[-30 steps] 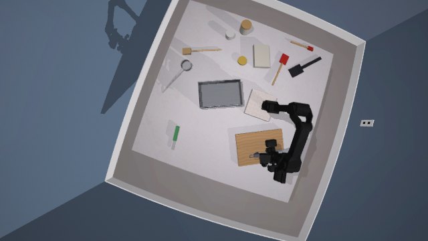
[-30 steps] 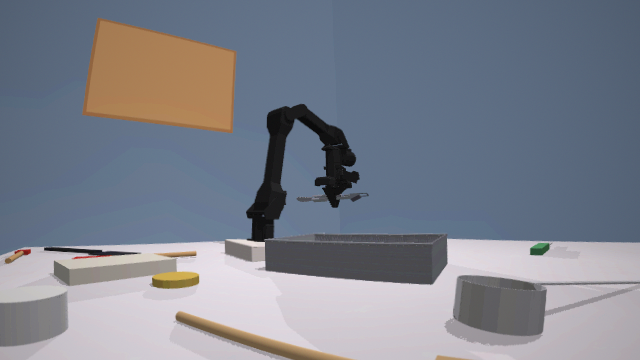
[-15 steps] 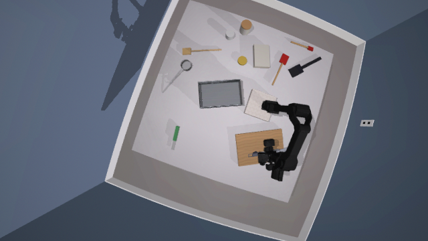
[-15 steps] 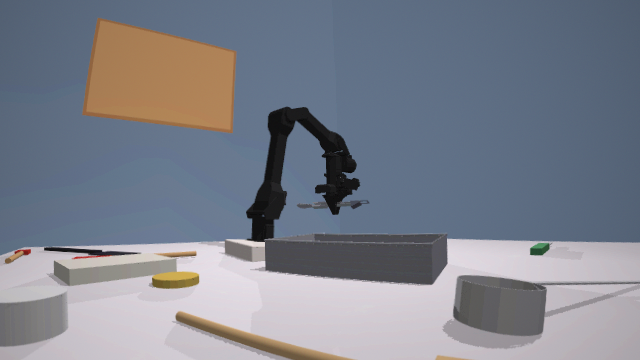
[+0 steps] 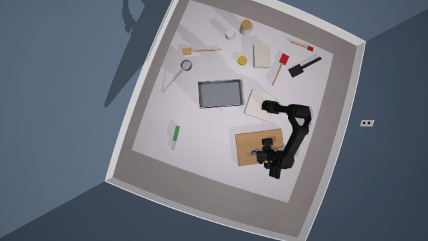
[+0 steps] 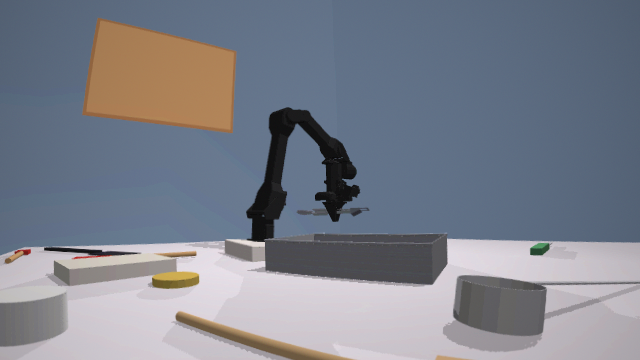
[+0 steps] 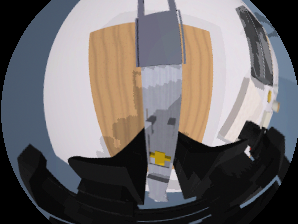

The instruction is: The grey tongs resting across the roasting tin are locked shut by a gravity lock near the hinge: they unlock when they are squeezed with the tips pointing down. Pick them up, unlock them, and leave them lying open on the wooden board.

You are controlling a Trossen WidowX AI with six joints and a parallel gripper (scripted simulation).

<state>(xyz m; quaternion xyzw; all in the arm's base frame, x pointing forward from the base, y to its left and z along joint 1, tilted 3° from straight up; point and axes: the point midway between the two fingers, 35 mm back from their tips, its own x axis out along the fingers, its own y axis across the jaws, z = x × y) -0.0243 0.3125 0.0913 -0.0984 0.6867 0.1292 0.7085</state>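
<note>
Now: gripper tip 4 cm below the yellow lock piece and 1 cm past it. Round my gripper tip: grey roasting tin (37 cm ahead, 33 cm to the right, 5 cm below); then wooden board (7 cm below, 1 cm to the right, 1 cm behind); then green-handled tool (63 cm ahead, 7 cm to the left, 7 cm below).
</note>
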